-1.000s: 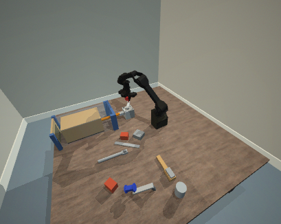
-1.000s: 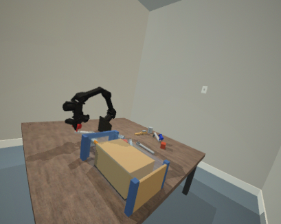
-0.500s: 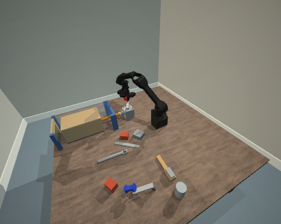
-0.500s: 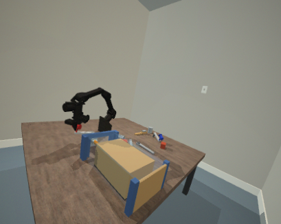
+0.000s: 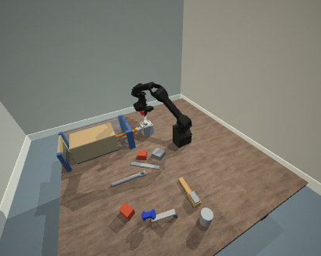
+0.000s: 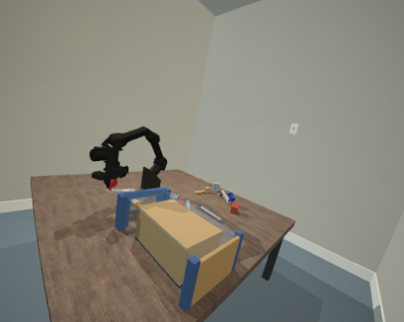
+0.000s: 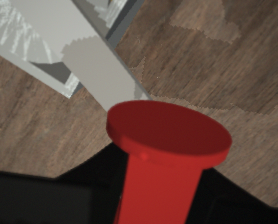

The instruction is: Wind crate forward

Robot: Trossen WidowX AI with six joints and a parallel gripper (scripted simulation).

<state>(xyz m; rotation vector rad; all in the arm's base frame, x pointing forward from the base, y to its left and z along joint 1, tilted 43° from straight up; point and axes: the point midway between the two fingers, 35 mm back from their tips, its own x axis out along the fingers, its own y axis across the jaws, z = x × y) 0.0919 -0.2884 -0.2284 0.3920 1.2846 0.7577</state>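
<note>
Now: the red handle knob 2 cm above my gripper tip. The rest, counted from my gripper tip: blue frame (20 cm ahead, 7 cm to the left, 1 cm below); red-gripped winch handle (2 cm ahead, 3 cm to the left, 1 cm below); grey winch (3 cm ahead, 8 cm to the left, 8 cm below).
</note>
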